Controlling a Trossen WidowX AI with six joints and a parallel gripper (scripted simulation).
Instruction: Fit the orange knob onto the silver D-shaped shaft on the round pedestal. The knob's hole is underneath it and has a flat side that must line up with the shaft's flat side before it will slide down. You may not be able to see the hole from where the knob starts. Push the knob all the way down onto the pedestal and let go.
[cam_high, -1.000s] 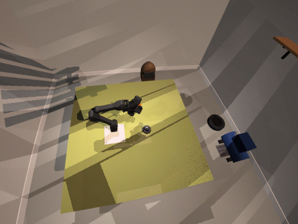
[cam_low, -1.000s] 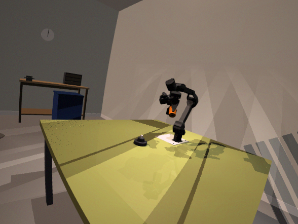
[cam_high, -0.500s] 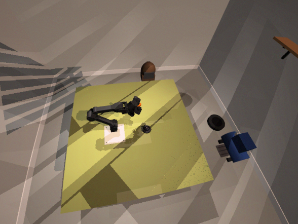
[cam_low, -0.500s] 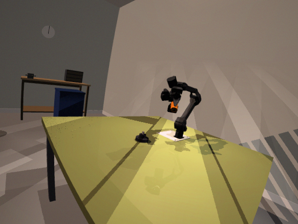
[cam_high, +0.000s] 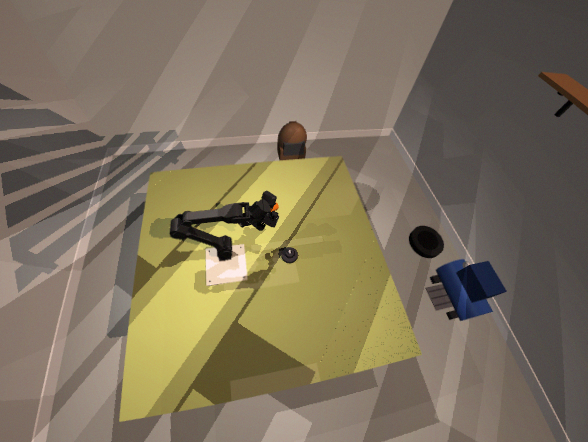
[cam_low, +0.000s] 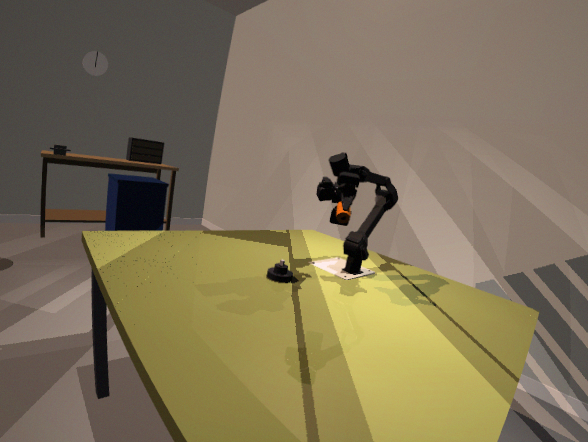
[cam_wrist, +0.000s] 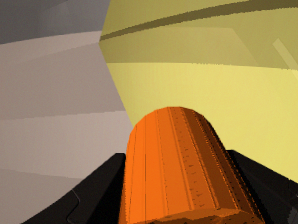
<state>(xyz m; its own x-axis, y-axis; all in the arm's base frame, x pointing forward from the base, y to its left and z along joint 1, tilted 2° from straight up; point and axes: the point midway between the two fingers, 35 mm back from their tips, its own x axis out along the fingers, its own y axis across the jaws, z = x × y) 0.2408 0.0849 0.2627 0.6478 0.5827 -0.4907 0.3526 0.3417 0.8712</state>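
My gripper tip is 60 mm short of the round black pedestal, 160 mm to the left of it and 210 mm above it. Round my gripper tip: orange knob 20 mm behind, 20 mm to the right, 20 mm above.
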